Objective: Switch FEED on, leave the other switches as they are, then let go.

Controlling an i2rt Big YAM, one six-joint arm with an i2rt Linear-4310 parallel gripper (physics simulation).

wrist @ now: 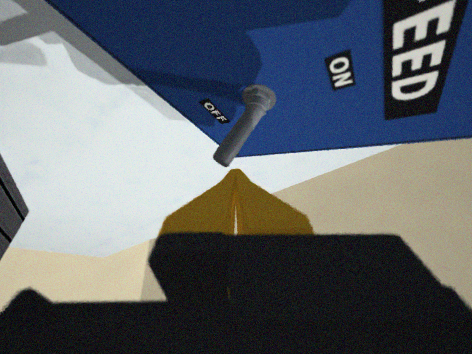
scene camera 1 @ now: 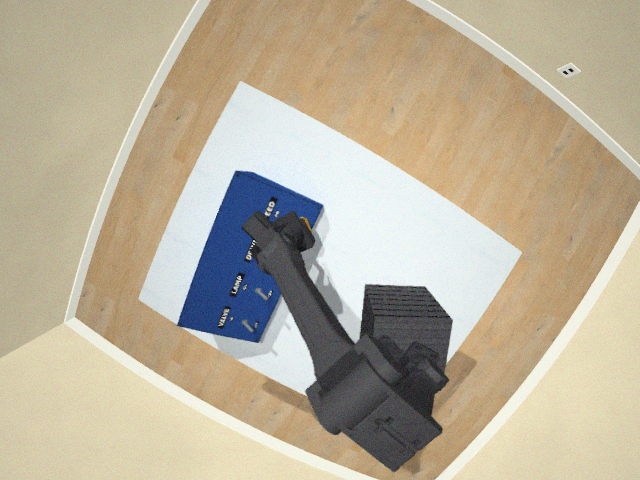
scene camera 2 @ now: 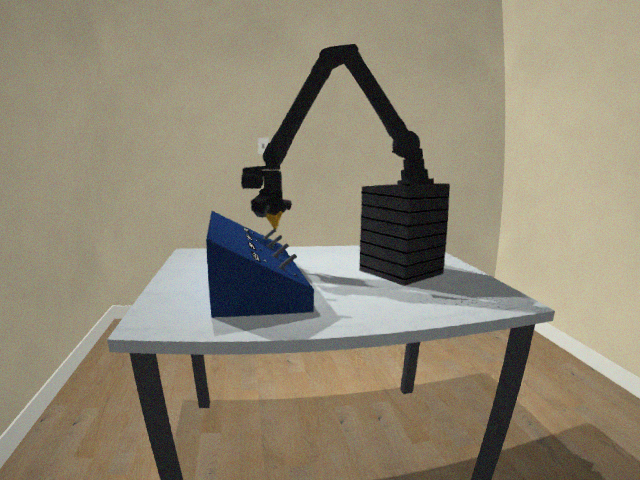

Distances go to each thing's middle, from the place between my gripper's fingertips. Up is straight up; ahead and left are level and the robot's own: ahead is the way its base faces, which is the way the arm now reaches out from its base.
I see my gripper 2 cm short of the feed lever (wrist: 228,149), 2 cm to the right of it and 1 cm above it. Also, from my hand: blue sloped switch panel (scene camera 1: 223,295) (9 cm ahead, 21 cm to the left, 4 cm below).
